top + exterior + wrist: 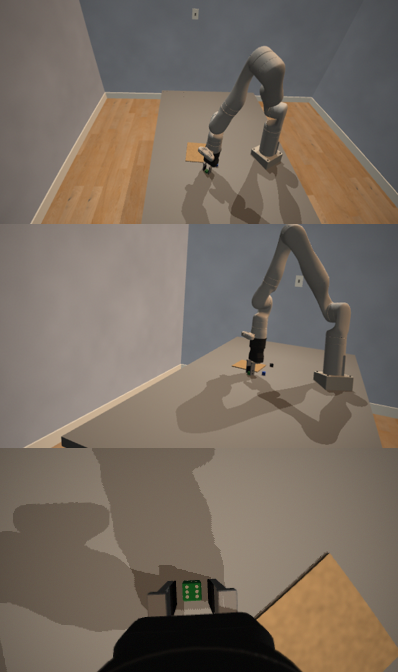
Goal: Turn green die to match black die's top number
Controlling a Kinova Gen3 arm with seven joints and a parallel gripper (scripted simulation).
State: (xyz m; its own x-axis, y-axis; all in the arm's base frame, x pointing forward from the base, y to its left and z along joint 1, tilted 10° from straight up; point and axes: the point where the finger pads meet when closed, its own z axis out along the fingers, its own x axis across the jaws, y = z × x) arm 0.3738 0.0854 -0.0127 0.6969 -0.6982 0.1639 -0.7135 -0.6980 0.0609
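My hand is 1 cm above the green die. The rest, counted from my hand: blue die: 6 cm behind, 4 cm to the right, 1 cm below; then black die: 20 cm to the right, 7 cm behind, 1 cm below; then tan mat: 13 cm to the right, 4 cm ahead, 2 cm below.
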